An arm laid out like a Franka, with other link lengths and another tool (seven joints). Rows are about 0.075 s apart.
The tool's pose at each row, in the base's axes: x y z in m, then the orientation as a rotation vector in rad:
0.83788, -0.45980, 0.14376, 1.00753, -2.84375, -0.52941
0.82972, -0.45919, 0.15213, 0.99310, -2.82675, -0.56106
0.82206, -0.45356, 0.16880, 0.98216, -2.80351, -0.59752
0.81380, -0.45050, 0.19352, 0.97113, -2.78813, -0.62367
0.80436, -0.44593, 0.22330, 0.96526, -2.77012, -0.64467
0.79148, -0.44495, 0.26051, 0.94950, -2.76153, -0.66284
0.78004, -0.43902, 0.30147, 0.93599, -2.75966, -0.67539
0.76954, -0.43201, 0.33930, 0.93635, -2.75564, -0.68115
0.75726, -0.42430, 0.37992, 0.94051, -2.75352, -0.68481
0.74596, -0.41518, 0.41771, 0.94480, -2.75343, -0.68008
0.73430, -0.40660, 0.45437, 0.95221, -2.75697, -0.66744
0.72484, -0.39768, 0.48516, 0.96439, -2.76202, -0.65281
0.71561, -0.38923, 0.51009, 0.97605, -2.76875, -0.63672
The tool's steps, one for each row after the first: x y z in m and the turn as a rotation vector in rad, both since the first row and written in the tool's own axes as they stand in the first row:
0.00565, 0.00821, -0.00614, -0.02630, 0.00542, 0.00680
0.00744, 0.02262, -0.01868, -0.05745, 0.01323, 0.01059
0.01098, 0.03832, -0.03941, -0.07974, 0.01793, 0.01546
0.01429, 0.05757, -0.06422, -0.09971, 0.02578, 0.01700
0.02222, 0.07885, -0.09640, -0.11546, 0.02826, 0.02592
0.02579, 0.10414, -0.13091, -0.12491, 0.02684, 0.03410
0.02808, 0.12858, -0.16235, -0.12974, 0.02777, 0.03324
0.03121, 0.15555, -0.19586, -0.13208, 0.02733, 0.03007
0.03282, 0.18198, -0.22649, -0.12898, 0.02870, 0.02749
0.03508, 0.20784, -0.25615, -0.11957, 0.02976, 0.02353
0.03565, 0.23060, -0.28061, -0.10776, 0.02947, 0.01657
0.03658, 0.25085, -0.29977, -0.09450, 0.02831, 0.01017

